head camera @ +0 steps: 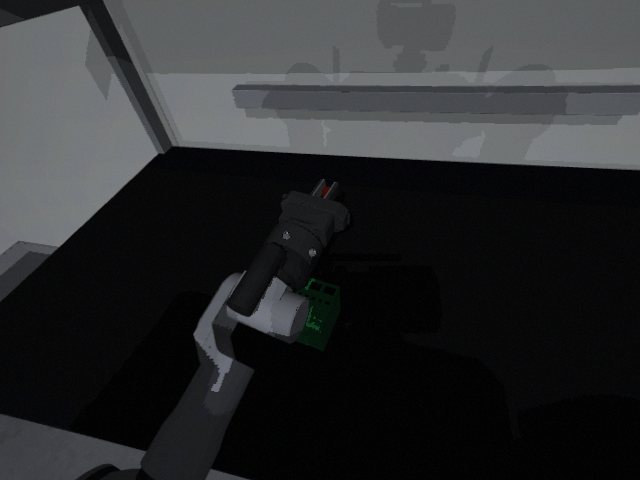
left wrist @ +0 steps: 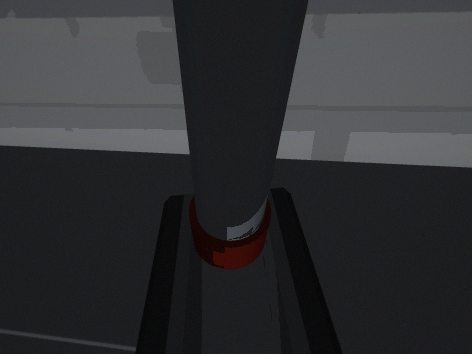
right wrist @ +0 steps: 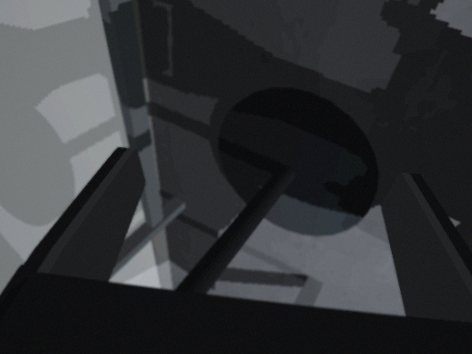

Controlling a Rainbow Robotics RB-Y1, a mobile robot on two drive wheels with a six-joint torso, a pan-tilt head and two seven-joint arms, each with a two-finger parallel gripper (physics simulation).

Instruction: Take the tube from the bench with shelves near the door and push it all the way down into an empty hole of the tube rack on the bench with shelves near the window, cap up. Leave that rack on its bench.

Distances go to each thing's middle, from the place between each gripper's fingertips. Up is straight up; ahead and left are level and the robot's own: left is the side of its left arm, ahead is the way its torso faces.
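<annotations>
The tube with red cap (left wrist: pixel 236 71) is 60 mm below my left hand, and it is also 10 mm behind the hand and 10 mm to the left of it. As for the green tube rack (head camera: pixel 321 319), it is 210 mm behind my left hand, 100 mm below it and 10 mm to the left of it.
The tube with red cap is 450 mm above my right hand, 360 mm to the left of it and 270 mm ahead of it. My right gripper itself is 410 mm below the green tube rack, 360 mm to the right of it and 70 mm short of it.
</annotations>
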